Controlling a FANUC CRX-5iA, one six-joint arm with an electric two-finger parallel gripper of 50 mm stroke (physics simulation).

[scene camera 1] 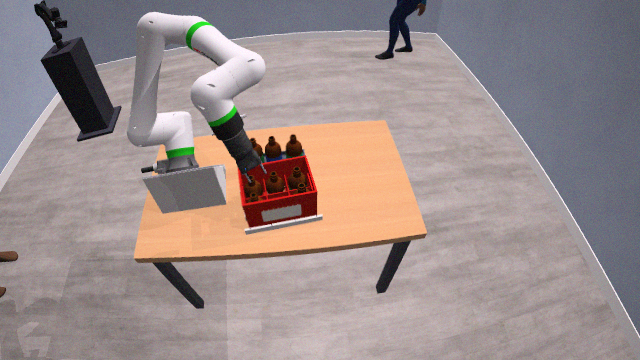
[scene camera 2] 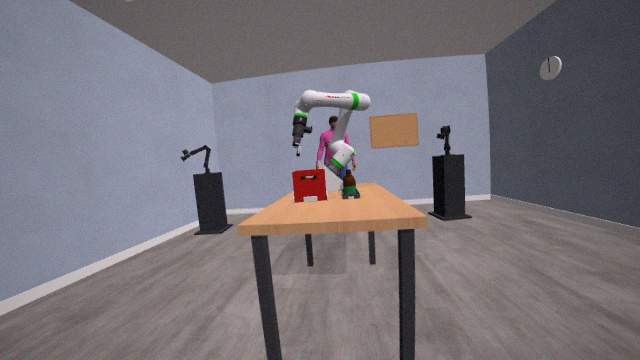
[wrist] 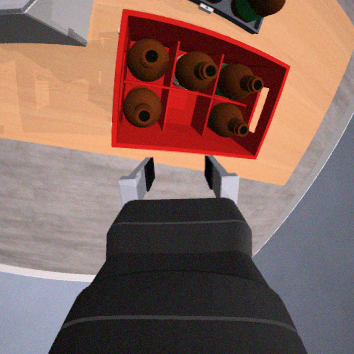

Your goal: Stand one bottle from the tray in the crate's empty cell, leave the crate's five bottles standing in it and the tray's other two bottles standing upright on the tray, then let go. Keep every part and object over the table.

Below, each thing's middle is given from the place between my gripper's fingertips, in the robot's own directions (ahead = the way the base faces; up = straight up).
My hand is 280 mm above the red floor (wrist: 181,104), 60 mm to the right of it and 60 mm short of it.
